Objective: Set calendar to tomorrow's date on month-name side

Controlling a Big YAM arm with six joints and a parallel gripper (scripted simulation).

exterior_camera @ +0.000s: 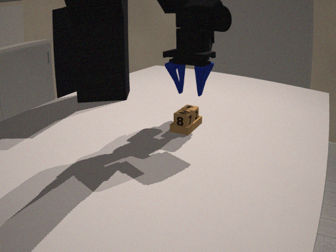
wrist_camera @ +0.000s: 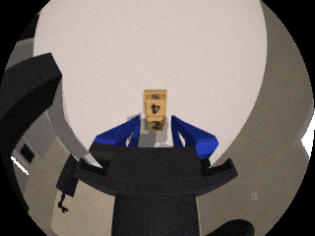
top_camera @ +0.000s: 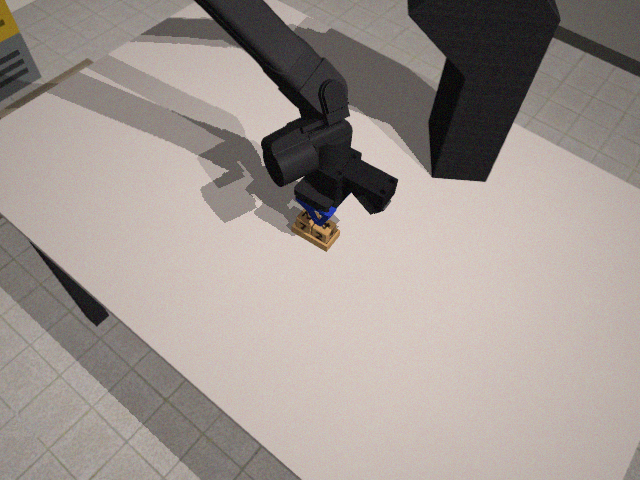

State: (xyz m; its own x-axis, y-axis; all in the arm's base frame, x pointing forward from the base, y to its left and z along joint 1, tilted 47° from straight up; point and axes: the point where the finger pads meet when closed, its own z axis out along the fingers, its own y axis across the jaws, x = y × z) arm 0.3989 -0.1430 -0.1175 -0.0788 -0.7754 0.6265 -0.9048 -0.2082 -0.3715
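My gripper is now 50 mm above the wooden digit cube and 40 mm to the left of it. Round my hand: wooden tray: 70 mm below, 20 mm to the right.
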